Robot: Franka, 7 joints.
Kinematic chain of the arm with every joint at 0, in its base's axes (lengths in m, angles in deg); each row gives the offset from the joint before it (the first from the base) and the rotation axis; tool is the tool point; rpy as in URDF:
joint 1: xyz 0 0 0.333 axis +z
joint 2: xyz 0 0 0 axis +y
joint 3: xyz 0 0 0.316 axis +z
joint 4: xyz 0.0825 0 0 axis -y
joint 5: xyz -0.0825 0 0.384 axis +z
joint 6: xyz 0 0 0 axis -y
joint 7: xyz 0.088 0 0 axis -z
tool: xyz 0 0 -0.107 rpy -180 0 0
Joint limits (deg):
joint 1: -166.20..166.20
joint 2: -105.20..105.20
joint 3: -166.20..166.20
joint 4: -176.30..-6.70
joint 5: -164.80..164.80
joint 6: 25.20..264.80
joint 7: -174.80..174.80
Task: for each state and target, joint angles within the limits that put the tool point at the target. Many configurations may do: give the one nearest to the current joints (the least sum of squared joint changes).
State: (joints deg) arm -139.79 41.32 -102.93 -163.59 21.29 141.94 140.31
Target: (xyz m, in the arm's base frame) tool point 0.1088 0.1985 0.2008
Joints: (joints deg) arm -165.76 37.45 -107.49 -176.30 19.09 128.32 140.31
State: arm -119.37 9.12 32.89 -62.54 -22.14 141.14 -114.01
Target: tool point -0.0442 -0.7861 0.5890
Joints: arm -110.84 41.36 30.60 -55.65 -21.83 145.60 -114.01
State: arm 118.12 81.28 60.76 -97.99 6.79 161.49 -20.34
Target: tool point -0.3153 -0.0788 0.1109
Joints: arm 96.17 67.27 59.81 -156.02 6.84 141.67 -20.34
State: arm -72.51 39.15 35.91 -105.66 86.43 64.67 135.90
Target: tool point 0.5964 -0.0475 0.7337
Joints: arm -55.82 21.88 52.77 -76.91 96.92 75.57 135.90
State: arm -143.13 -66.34 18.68 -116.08 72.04 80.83 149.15
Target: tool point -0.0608 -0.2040 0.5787
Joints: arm -148.62 -68.92 6.58 -151.50 57.27 71.63 149.15
